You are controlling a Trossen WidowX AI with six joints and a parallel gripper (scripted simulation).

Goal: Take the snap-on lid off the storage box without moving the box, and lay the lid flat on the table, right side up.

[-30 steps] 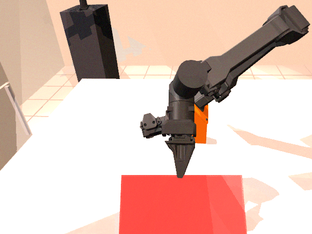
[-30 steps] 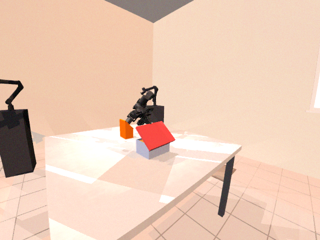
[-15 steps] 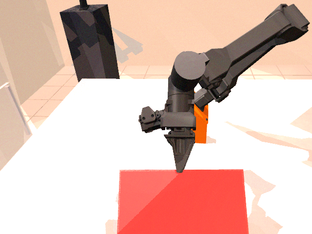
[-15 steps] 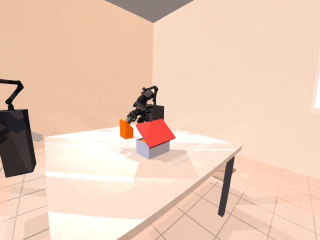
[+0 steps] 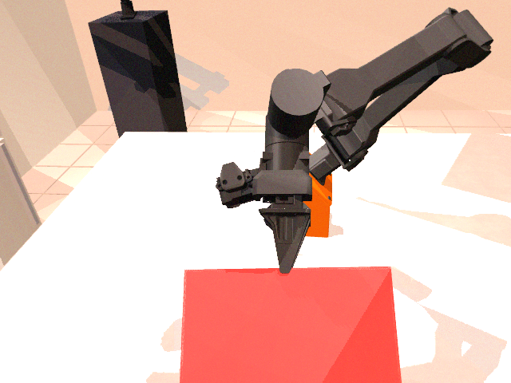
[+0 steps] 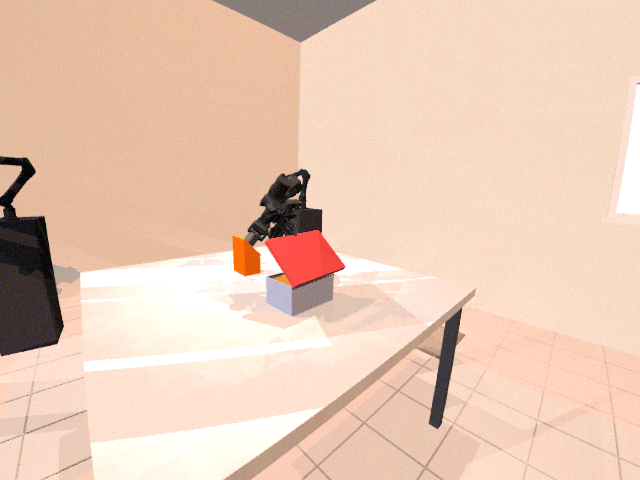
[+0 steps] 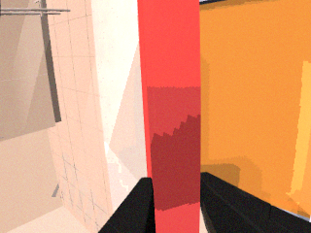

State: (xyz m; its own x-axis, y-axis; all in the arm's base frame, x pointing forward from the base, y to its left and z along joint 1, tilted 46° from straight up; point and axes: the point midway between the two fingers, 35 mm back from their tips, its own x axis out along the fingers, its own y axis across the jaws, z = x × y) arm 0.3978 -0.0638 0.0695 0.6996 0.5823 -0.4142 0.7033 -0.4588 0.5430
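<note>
Now: the lid 6 cm ahead of my gripper tip, 5 cm below it and 1 cm to the left of it. Also, from my gripper tip: grey storage box: 18 cm below, 3 cm ahead, 1 cm to the left.
</note>
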